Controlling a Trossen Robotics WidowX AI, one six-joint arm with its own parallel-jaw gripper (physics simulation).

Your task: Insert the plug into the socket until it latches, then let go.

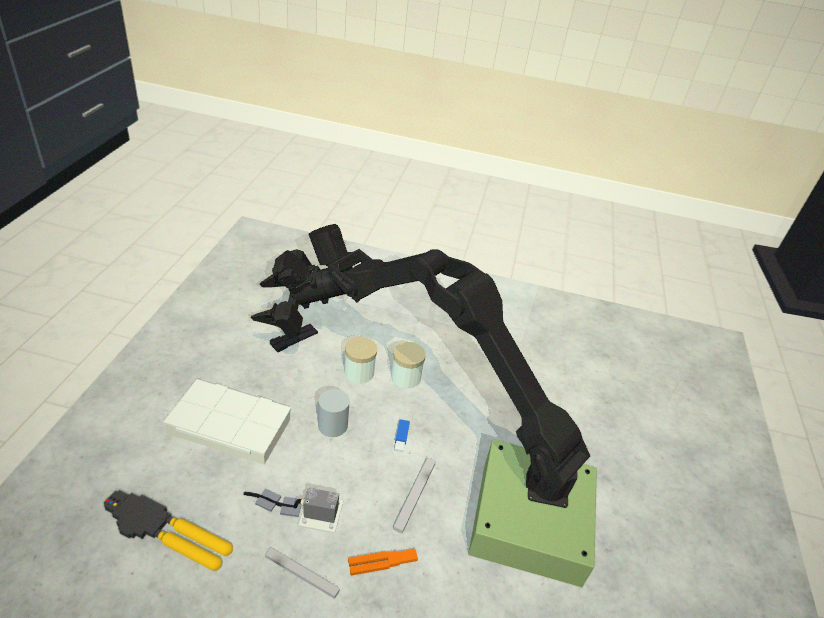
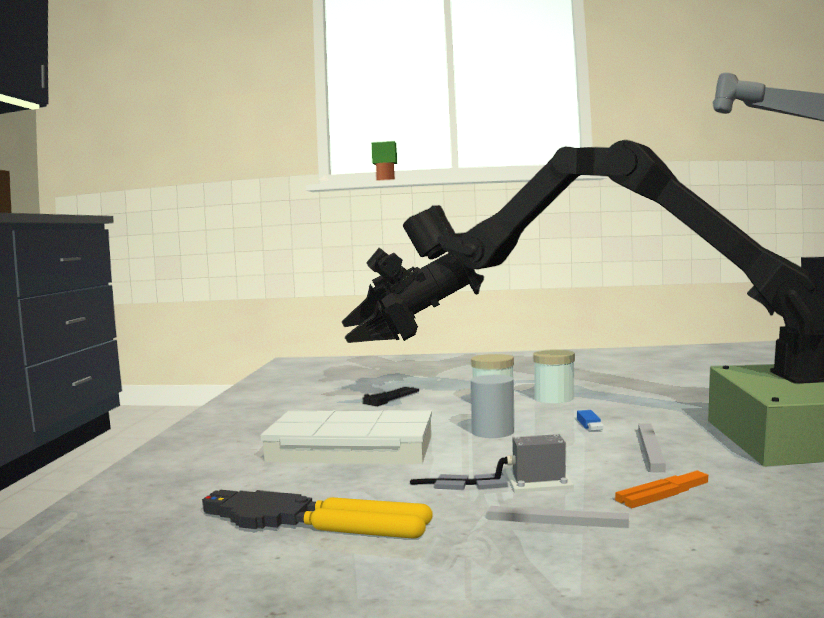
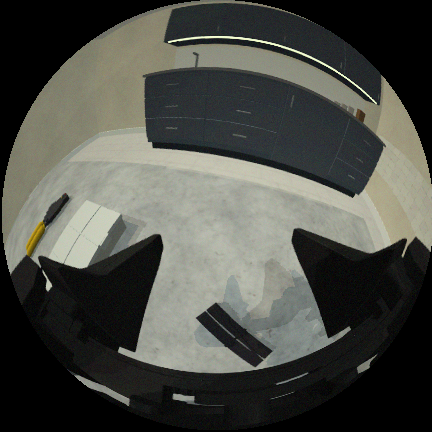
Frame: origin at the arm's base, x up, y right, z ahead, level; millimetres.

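Seen in the pictures: gripper, fingertip midpoint: (image 1: 256, 301) (image 2: 344, 331) (image 3: 228, 238); arm's base, link origin: (image 1: 547, 487) (image 2: 804, 376).
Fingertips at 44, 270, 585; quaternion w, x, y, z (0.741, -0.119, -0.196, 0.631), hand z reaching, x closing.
Pixels of each thing's top centre, then the offset from my fingertips to it, as dx, dy, dz. "spot": a spot on its surface instead.
- dark grey box, top centre: (image 2: 534, 439) (image 1: 319, 497) -70, -355, -224
- thin black cable, surface spot: (image 2: 425, 480) (image 1: 252, 495) spot: -110, -350, -111
- black two-bar object, top centre: (image 3: 236, 338) (image 2: 391, 389) (image 1: 294, 333) -99, +32, -66
- white compartment box, top centre: (image 2: 349, 421) (image 3: 70, 248) (image 1: 228, 414) -79, -221, -23
- grey cylinder, top centre: (image 2: 491, 379) (image 1: 334, 400) -44, -174, -202
- yellow-handled tool, top centre: (image 2: 308, 504) (image 1: 163, 527) (image 3: 41, 219) -94, -442, -4
- orange tool, top centre: (image 2: 665, 483) (image 1: 383, 559) -105, -416, -343
- blue stick, top centre: (image 2: 590, 416) (image 1: 402, 433) -102, -172, -332
A dark grey box (image 1: 321, 506) (image 2: 539, 459) stands on a pale base plate. A thin black cable (image 1: 252, 494) (image 2: 425, 480) runs from its left side, where a small cream-coloured fitting meets the box. Two flat grey pieces lie along the cable. I cannot tell which part is the plug or socket, or whether anything is latched. My gripper (image 1: 256, 300) (image 2: 345, 331) (image 3: 228, 238) is wide open and empty, raised above the table's far left part, well away from the box. A black two-bar object (image 1: 292, 337) (image 2: 390, 395) (image 3: 220, 331) lies on the table below it.
A white compartment box (image 1: 226, 420) (image 2: 346, 435) stands left of a grey cylinder (image 1: 332, 413) (image 2: 492, 407). Two lidded jars stand behind. A yellow-handled tool (image 1: 196, 540) (image 2: 372, 517), an orange tool (image 1: 382, 560) (image 2: 658, 489), two grey bars and a blue stick (image 1: 402, 431) lie nearer the front.
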